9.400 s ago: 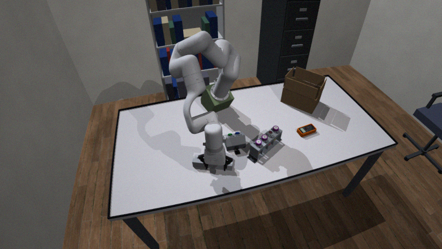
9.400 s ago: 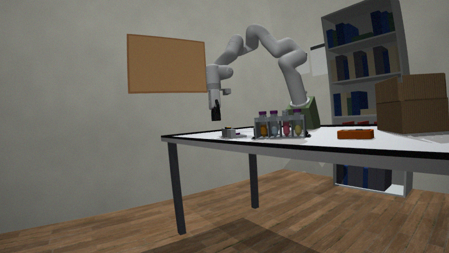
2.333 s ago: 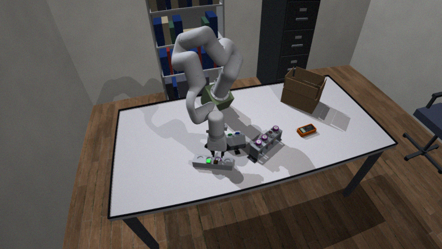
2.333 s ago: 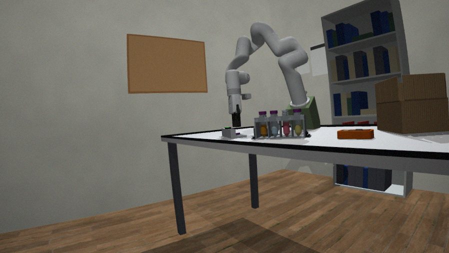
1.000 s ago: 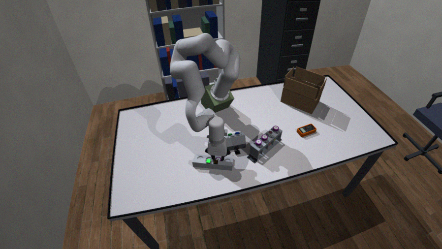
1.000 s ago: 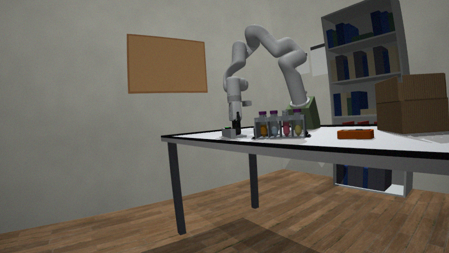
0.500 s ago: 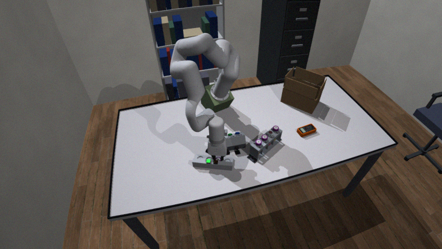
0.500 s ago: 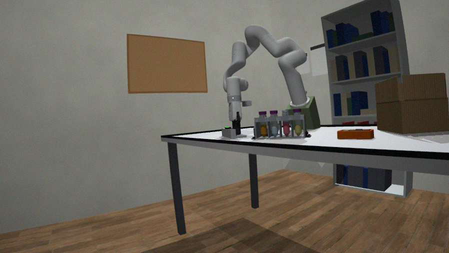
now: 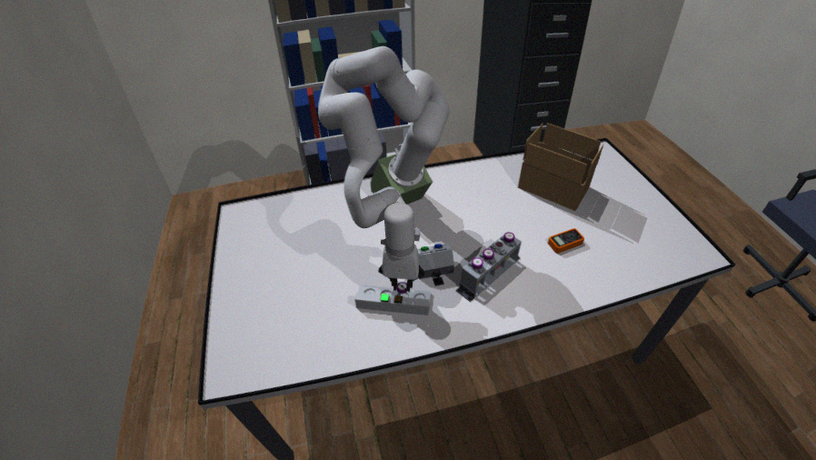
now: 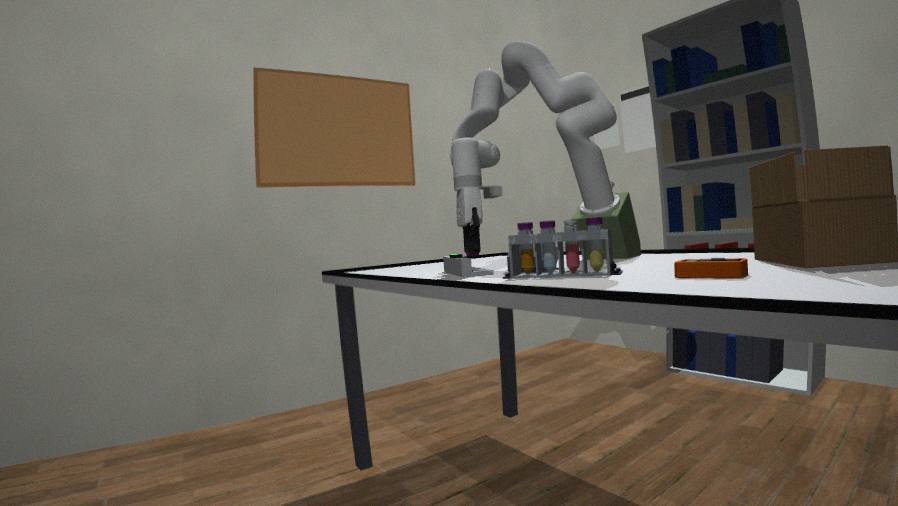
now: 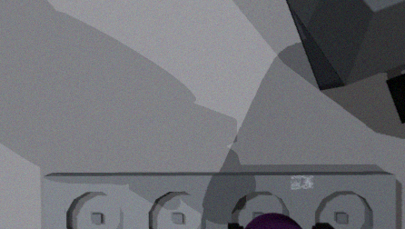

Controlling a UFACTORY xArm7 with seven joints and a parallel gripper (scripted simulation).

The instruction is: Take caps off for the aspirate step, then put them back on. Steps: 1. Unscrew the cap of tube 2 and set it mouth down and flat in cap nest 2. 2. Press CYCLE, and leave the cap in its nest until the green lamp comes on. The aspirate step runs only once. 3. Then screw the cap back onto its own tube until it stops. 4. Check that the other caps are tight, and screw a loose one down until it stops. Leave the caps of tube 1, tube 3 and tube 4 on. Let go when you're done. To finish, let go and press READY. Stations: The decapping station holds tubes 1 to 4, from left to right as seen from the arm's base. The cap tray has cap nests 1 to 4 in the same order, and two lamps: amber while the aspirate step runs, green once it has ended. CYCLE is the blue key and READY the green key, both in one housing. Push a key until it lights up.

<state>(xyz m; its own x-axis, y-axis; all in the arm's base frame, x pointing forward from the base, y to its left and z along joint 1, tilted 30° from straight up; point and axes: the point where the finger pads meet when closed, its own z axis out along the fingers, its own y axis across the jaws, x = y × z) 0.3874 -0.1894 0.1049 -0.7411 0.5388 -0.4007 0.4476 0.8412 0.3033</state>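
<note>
My hand is 370 mm to the right of the cap marked 1 and 40 mm below it. The rest, counted from my hand: blue key (100 mm behind, 170 mm to the left, 10 mm below); then key housing (90 mm behind, 140 mm to the left, 20 mm below); then green key (110 mm behind, 120 mm to the left, 10 mm below).
</note>
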